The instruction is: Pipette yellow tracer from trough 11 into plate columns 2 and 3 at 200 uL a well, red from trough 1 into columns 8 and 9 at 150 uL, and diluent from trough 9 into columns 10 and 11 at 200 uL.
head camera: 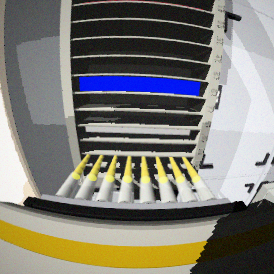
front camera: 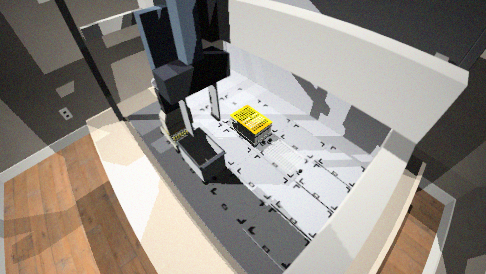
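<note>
The pipetting head [front camera: 169,119] is low over the trough block [front camera: 180,134] [head camera: 68,85], partly hidden by the gripper's carriage. In the head camera view, eight tips [head camera: 145,180] are mounted in a row, with yellow liquid in their lower parts. Their ends are at the block's near end; whether they touch liquid cannot be told. A pale strip of liquid [head camera: 137,130] and a red edge [head camera: 195,4] show in other troughs. The clear plate [front camera: 283,156] lies beside the yellow tip rack [front camera: 251,120]. The parked plate gripper [front camera: 204,124] is open, its paddles apart with nothing between them.
A dark open bin [front camera: 202,152] stands close to the trough block and below the gripper. A blue trough [head camera: 140,85] lies in the middle of the block. Pale frame beams [front camera: 350,60] border the deck.
</note>
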